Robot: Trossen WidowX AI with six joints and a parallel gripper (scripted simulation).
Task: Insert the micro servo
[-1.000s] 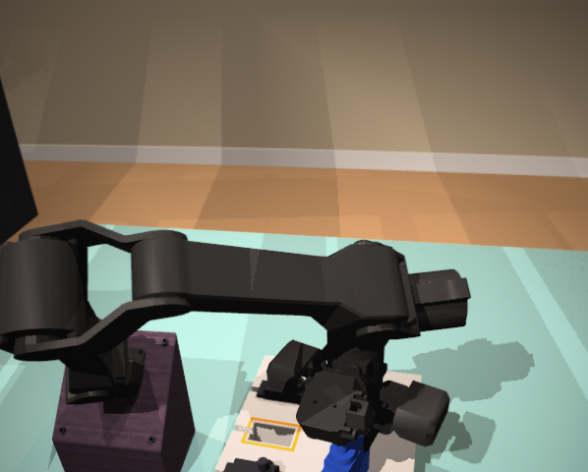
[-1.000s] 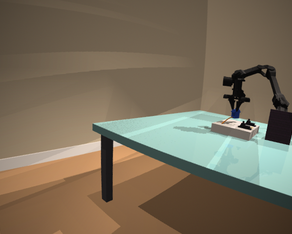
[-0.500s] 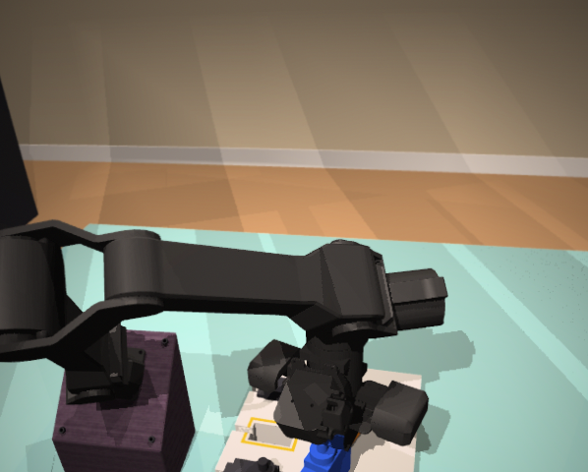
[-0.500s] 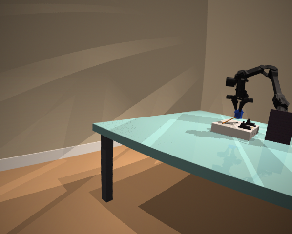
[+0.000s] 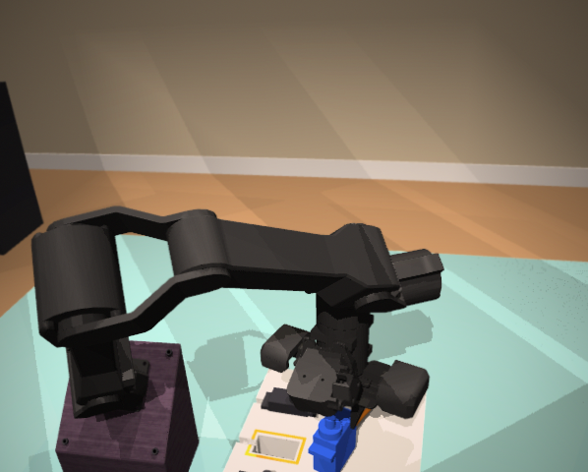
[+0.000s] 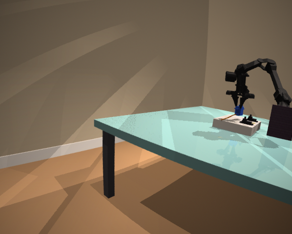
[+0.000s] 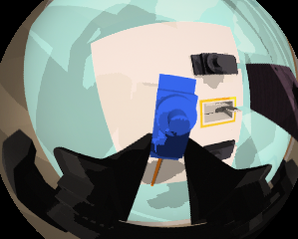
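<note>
Right now the deck is 2 cm ahead of my gripper tip, 1 cm to the left of it and 10 cm below it.
</note>
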